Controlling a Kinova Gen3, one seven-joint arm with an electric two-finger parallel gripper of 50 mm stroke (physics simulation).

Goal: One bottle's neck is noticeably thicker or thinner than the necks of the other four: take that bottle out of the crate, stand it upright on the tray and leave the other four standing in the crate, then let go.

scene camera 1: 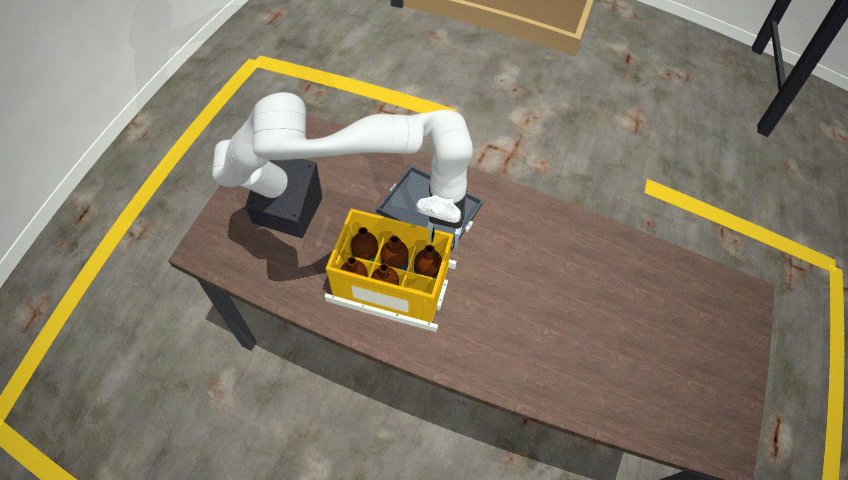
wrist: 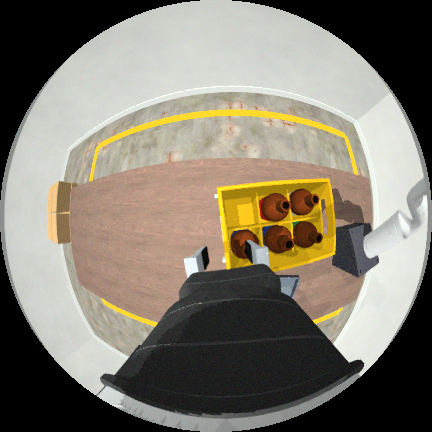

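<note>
My gripper is open and empty, pointing down by the crate's right back corner in the scene view. In the wrist view one finger overlaps the corner bottle. The yellow crate holds five upright brown bottles; its front right compartment is empty. The back middle bottle seems to have a slightly thicker neck. The others are the back left bottle and two front bottles. The grey tray lies behind the crate, partly hidden by the arm.
White rails run along the crate's front and right side. The arm's dark base block stands left of the crate in the scene view. The crate walls and dividers rise around the bottles. A wooden box is beyond the table.
</note>
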